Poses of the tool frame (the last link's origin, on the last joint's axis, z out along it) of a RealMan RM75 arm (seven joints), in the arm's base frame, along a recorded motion.
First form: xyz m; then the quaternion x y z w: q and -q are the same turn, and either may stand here.
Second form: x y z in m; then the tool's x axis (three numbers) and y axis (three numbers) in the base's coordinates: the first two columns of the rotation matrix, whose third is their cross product. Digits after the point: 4 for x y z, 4 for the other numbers.
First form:
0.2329 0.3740 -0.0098 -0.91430 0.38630 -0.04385 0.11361
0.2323 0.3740 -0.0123 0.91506 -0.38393 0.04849 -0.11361
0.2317 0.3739 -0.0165 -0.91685 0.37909 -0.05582 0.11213
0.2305 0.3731 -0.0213 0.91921 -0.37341 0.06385 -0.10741
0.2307 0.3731 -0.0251 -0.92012 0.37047 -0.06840 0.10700
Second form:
0.2329 0.3740 -0.0098 0.6977 -0.7164 -0.0076 -0.6964 -0.6757 -0.2416
0.2323 0.3740 -0.0123 0.7005 -0.7137 0.0015 -0.6916 -0.6794 -0.2452
0.2317 0.3739 -0.0165 0.7064 -0.7076 0.0173 -0.6826 -0.6874 -0.2479
0.2305 0.3731 -0.0213 0.7130 -0.7002 0.0372 -0.6728 -0.6981 -0.2452
0.2307 0.3731 -0.0251 0.7161 -0.6964 0.0466 -0.6671 -0.7026 -0.2476

